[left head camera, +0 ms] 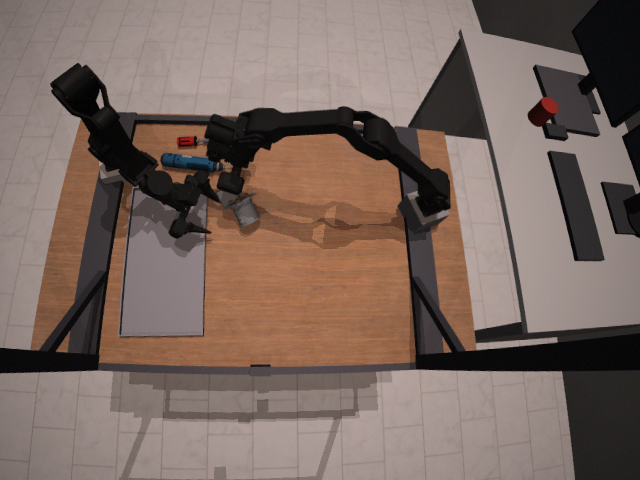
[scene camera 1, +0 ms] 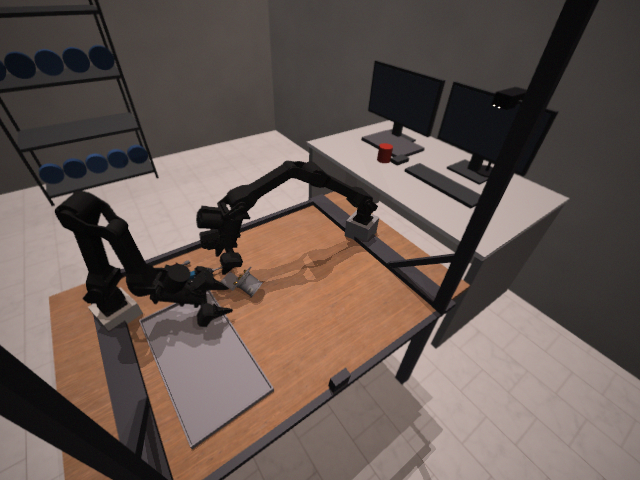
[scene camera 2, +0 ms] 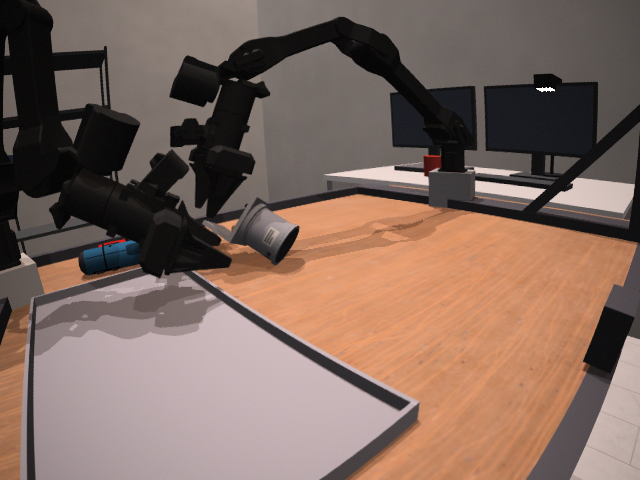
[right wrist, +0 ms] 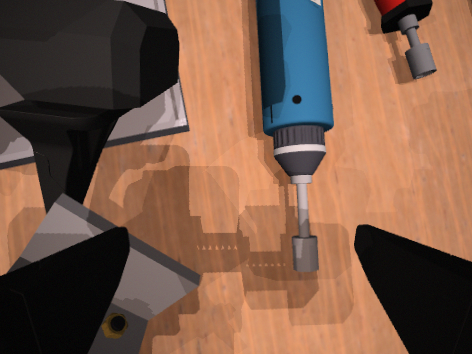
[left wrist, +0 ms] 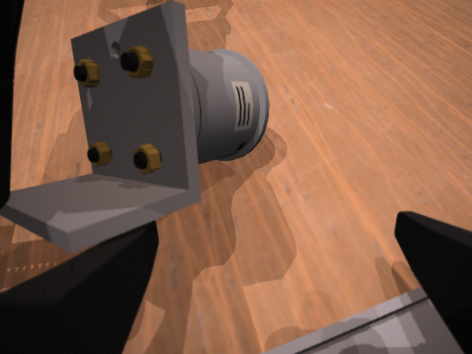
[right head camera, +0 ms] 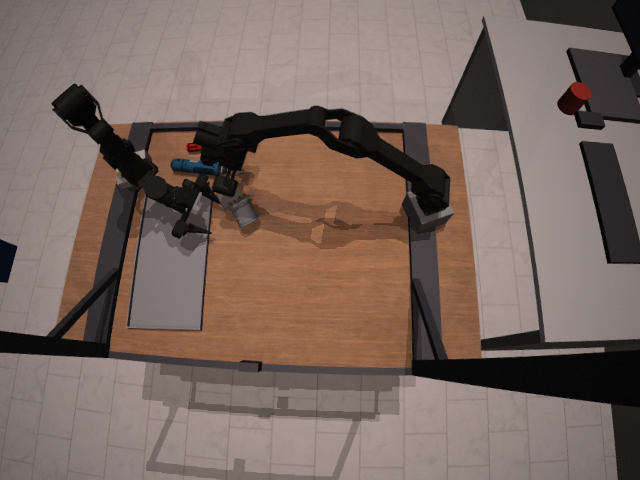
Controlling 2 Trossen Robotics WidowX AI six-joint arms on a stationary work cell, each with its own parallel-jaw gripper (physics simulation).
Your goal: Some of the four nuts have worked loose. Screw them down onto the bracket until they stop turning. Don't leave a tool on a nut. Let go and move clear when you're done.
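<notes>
The grey bracket on its round base is tipped over, its nut plate turned sideways. Brass nuts sit on black studs; how tight they are I cannot tell. My left gripper is open and empty, one finger close to the bracket's flange; contact is unclear. My right gripper is open and empty above the blue power driver's socket, one finger overlapping the bracket in the right wrist view. The blue driver lies on the table.
A red nut driver lies behind the blue driver. A grey tray lies at the left, partly beneath my left arm. The two grippers are close together above the tipped bracket. A dark frame edges the table.
</notes>
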